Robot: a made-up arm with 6 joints.
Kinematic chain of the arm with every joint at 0, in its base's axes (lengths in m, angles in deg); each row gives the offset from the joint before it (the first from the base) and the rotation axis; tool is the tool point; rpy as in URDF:
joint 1: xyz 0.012 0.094 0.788 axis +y
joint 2: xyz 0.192 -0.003 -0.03 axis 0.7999 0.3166 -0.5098
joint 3: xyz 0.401 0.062 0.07 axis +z
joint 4: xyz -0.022 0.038 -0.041 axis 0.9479 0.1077 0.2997
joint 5: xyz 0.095 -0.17 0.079 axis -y
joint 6: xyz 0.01 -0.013 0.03 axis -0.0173 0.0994 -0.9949
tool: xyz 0.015 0.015 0.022 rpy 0 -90 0
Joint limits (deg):
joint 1: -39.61..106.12
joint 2: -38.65..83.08
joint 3: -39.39..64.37
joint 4: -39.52..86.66
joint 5: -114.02..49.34
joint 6: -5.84..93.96
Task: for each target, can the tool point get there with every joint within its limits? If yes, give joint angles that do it. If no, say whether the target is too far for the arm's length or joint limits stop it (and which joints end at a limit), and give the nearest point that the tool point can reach.
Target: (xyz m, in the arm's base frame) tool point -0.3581 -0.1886 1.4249
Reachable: no: joint limits stop it (at a limit: joint 1, joint 3, joint 6) | nearest point 0.3013 0.0675 1.2972 | short by 0.719 m
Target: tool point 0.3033 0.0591 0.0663
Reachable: yes | joints 51.10 54.76 48.96 59.50 -67.08 7.33
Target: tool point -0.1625 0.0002 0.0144
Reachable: yes | joints 86.49 41.96 37.16 60.28 2.65 27.06
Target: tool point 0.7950 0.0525 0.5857
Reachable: yes | joints 6.39 27.93 53.71 25.04 -80.52 84.44
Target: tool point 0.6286 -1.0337 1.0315
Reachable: no: too far | nearest point 0.5683 -0.2853 0.9709 | short by 0.753 m
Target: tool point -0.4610 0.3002 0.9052
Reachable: no: joint limits stop it (at a limit: joint 1, joint 2, joint 3, joint 5, joint 6) | nearest point -0.4862 0.0131 0.5367 | short by 0.468 m
